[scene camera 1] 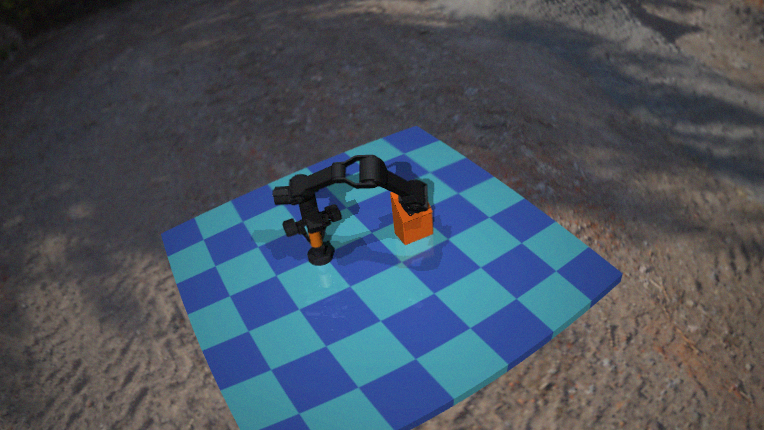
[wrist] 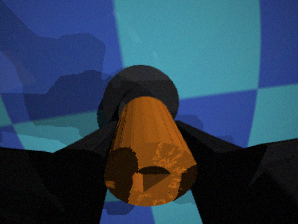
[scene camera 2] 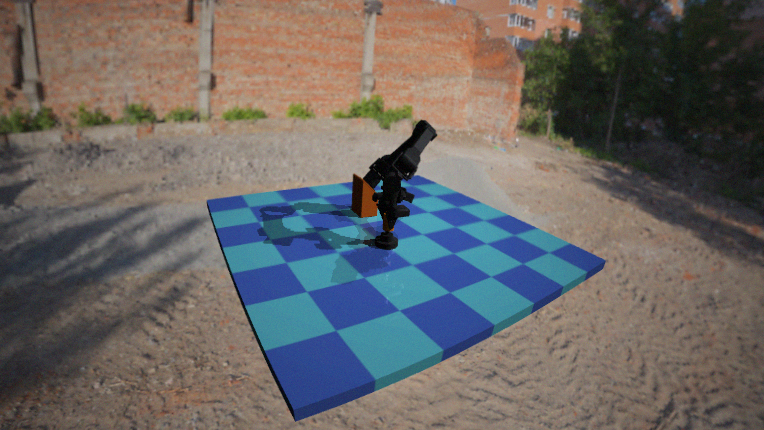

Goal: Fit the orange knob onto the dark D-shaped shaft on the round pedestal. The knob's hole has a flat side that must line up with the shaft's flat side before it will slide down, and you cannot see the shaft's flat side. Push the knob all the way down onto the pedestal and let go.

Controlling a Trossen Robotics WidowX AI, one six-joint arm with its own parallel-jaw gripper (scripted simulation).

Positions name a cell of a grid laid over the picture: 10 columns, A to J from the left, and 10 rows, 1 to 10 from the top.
Labels:
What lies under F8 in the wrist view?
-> An orange knob.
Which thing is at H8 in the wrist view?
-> My gripper.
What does my gripper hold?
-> An orange knob.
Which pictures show my gripper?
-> Scene camera 1, the wrist view and scene camera 2: all of them.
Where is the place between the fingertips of my gripper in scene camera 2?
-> F6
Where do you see a pedestal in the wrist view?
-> E4

